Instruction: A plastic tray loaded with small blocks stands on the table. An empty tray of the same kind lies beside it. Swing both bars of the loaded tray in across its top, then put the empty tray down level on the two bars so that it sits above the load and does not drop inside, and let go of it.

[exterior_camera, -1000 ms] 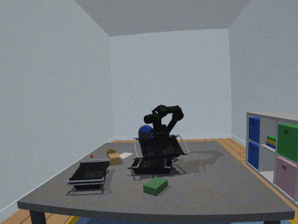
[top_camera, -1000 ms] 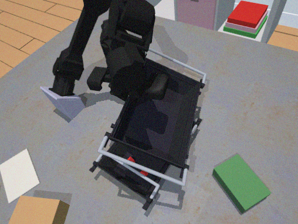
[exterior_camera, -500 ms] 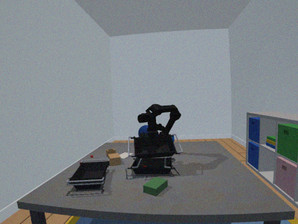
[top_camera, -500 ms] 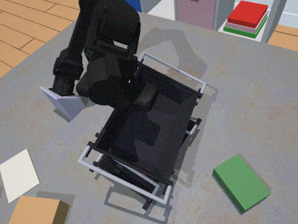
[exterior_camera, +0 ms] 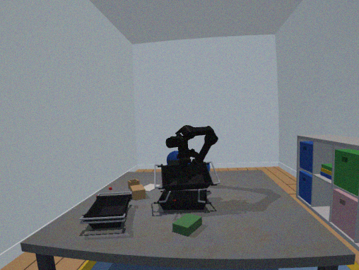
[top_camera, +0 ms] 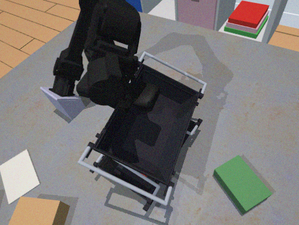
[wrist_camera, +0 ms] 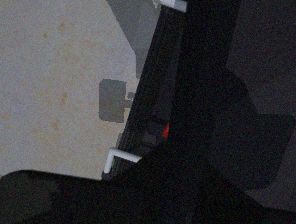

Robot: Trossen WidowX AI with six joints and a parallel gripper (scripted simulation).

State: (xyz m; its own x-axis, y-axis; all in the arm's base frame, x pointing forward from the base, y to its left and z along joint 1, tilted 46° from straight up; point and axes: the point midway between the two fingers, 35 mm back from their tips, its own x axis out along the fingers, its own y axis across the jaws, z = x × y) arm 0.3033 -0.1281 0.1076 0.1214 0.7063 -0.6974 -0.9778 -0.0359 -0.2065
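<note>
Now: gripper tip 8 cm short of the black plastic tray and 1 cm to the right of it. From my gripper tip the other things lie so: green block: 31 cm ahead, 16 cm below, 3 cm to the left; white sheet: 29 cm behind, 27 cm to the right, 18 cm below; tan box: 32 cm to the right, 15 cm below, 11 cm behind.
</note>
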